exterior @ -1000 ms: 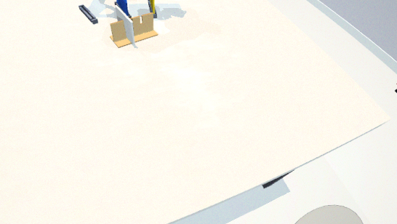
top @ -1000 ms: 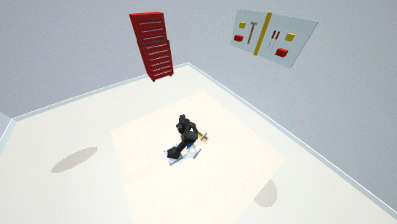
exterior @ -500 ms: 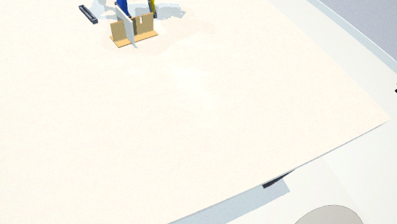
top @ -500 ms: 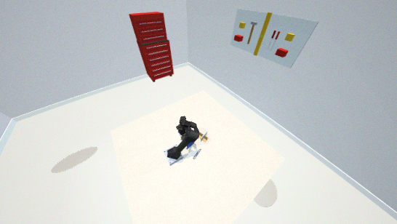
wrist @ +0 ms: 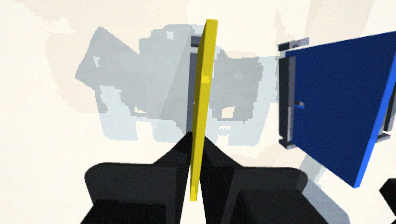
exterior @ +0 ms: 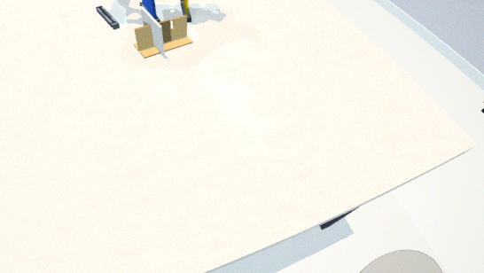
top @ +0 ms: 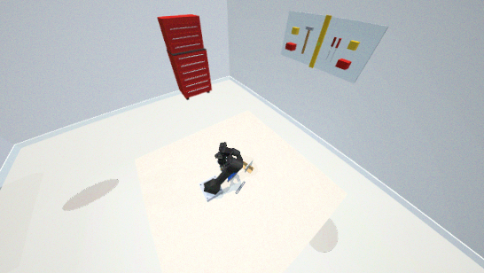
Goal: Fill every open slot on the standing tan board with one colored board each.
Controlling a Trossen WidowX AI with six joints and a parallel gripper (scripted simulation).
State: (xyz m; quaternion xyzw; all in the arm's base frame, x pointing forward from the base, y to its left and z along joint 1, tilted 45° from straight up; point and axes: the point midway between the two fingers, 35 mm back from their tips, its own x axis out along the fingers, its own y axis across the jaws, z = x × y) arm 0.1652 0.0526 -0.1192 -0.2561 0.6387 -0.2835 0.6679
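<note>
The tan board is 18 cm ahead of my gripper tip and 8 cm to the right of it. Round my gripper tip: blue board 3 cm ahead, 10 cm to the right, 1 cm above; white board 19 cm ahead, 11 cm to the right, 2 cm above; yellow board 3 cm ahead, 1 cm above.
</note>
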